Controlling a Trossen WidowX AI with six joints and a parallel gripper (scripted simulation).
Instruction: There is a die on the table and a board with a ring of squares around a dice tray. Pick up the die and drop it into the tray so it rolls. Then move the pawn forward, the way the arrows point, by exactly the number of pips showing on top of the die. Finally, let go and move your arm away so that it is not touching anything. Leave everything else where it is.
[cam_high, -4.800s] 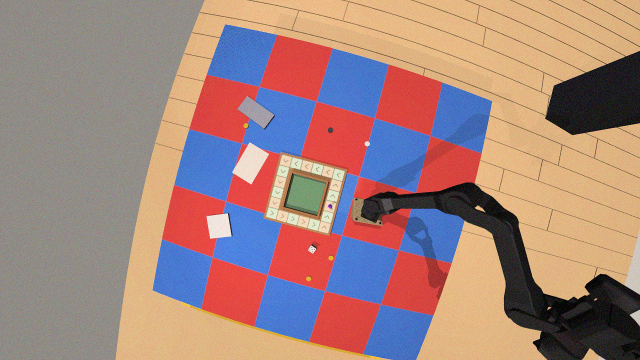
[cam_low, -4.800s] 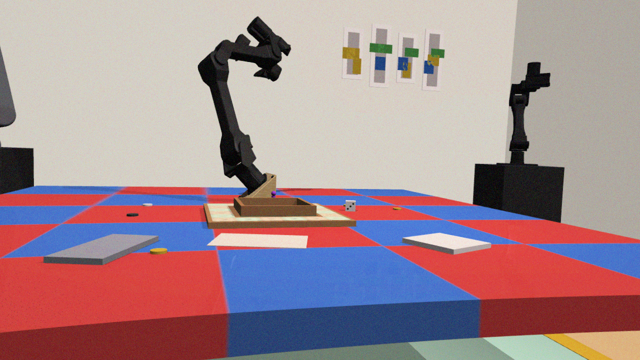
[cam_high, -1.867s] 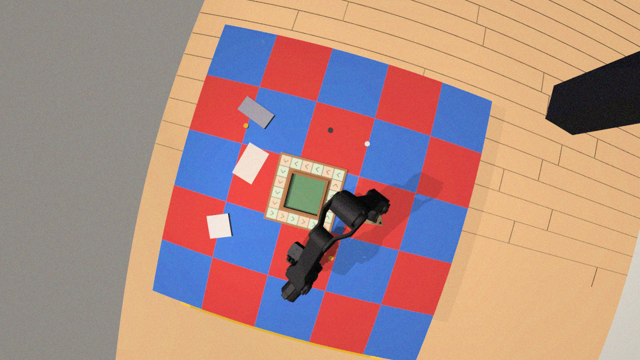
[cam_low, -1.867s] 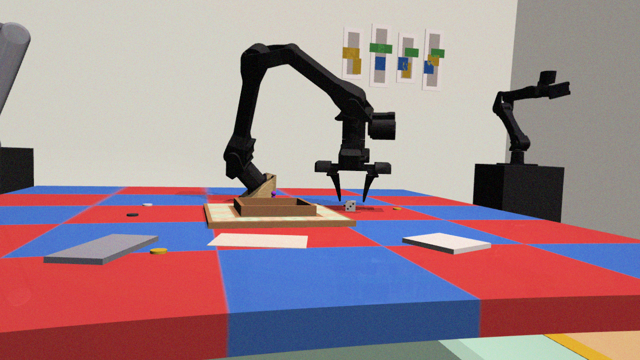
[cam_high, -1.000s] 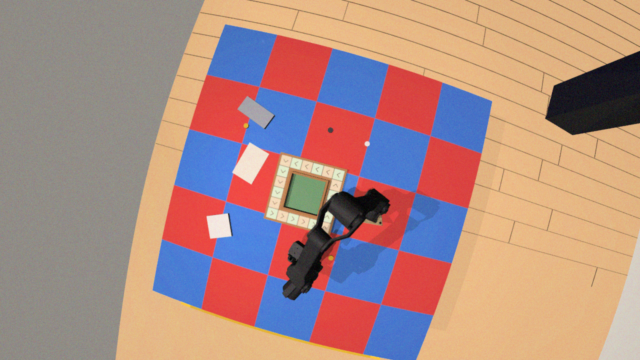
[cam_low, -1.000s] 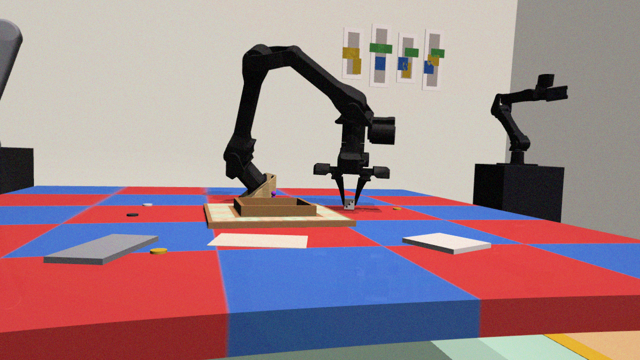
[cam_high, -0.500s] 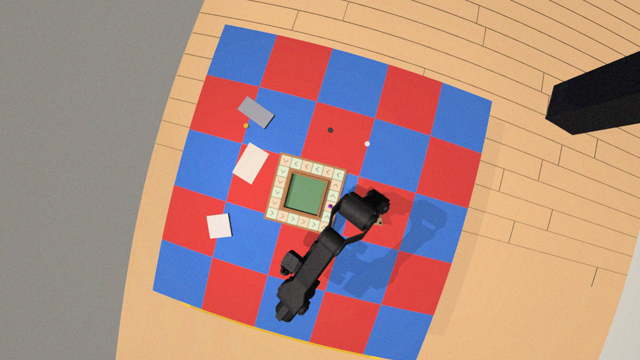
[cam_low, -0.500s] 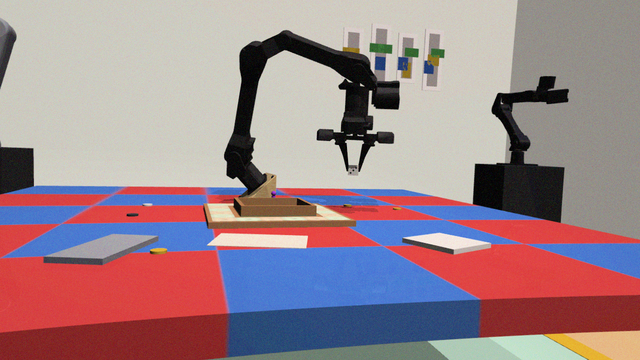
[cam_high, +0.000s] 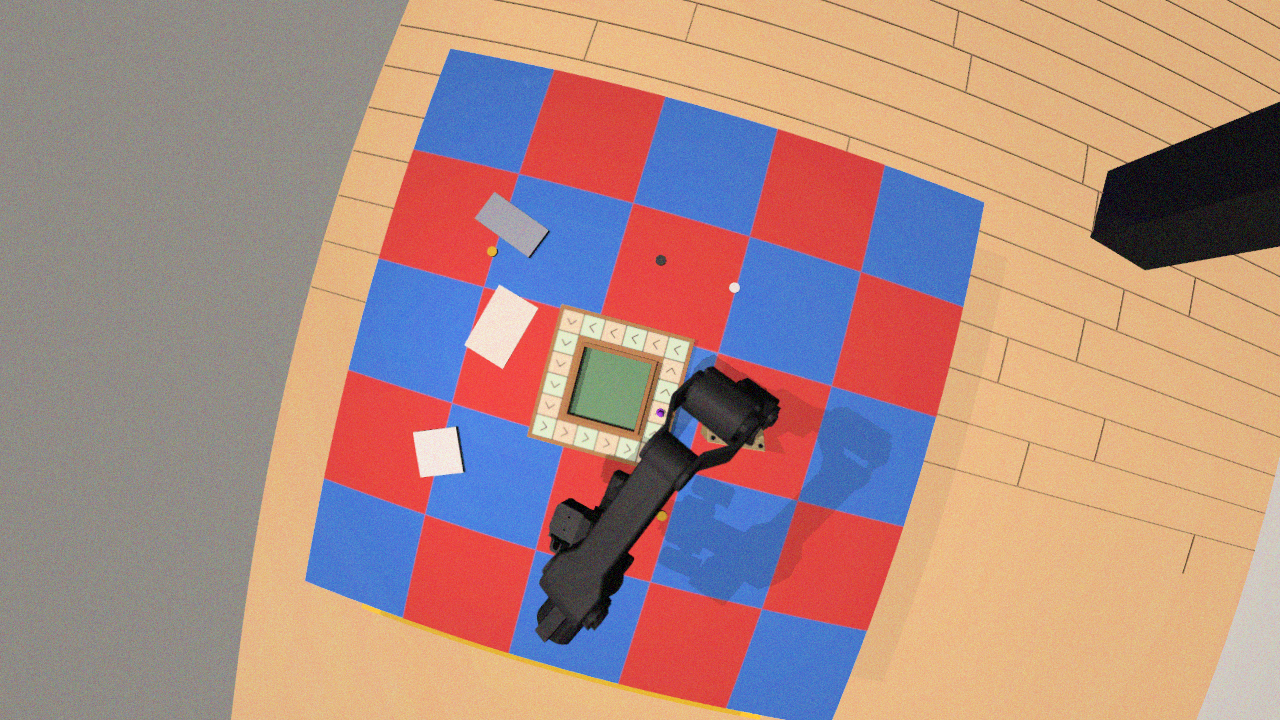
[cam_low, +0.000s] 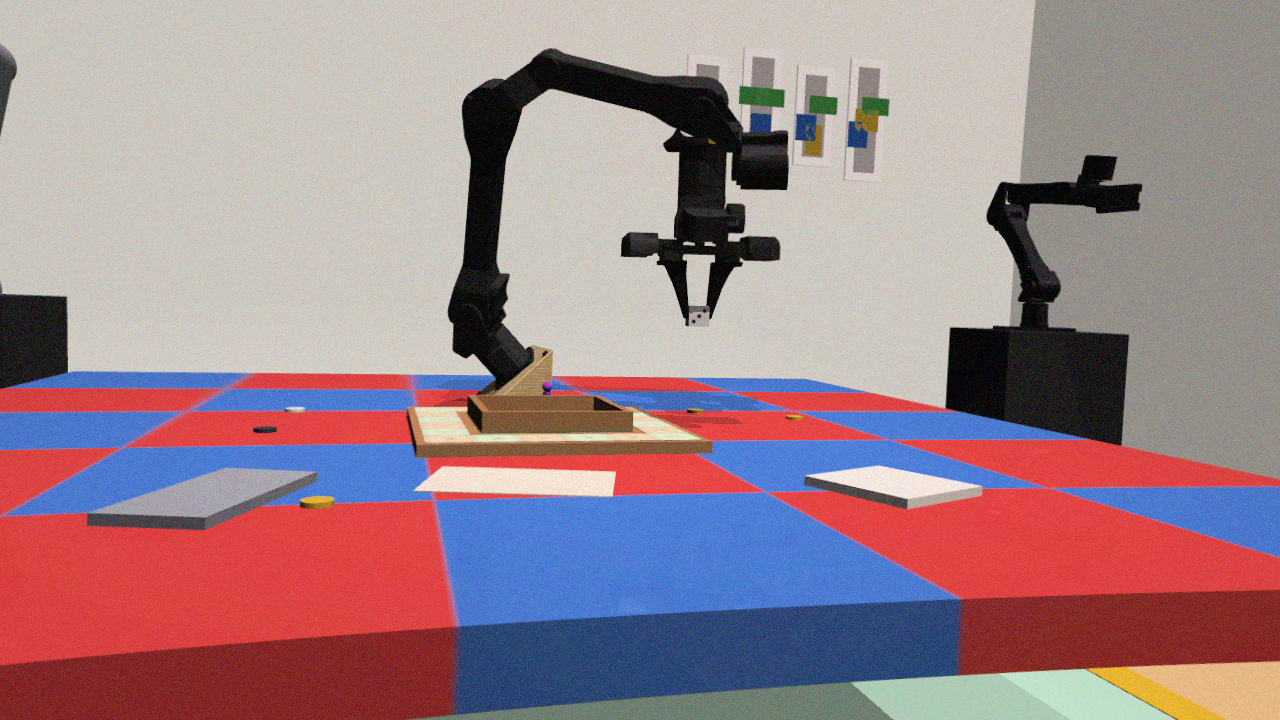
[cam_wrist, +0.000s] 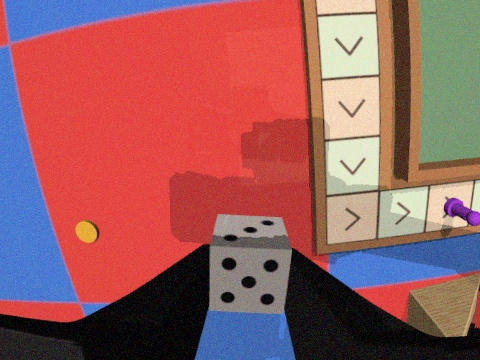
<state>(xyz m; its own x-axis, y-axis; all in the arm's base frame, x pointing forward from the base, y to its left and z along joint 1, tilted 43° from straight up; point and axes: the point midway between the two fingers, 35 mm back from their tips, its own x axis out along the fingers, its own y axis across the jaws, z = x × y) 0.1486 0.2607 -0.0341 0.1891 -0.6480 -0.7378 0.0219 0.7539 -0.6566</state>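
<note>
The purple pawn lies 180 mm to the right of my gripper tip, 100 mm below it and 20 mm behind it. The rest, counted from my gripper tip: white slab 380 mm ahead, 130 mm below, 90 mm to the left; then green tray 180 mm to the right, 120 mm below, 90 mm ahead; then grey die right at my gripper tip.
</note>
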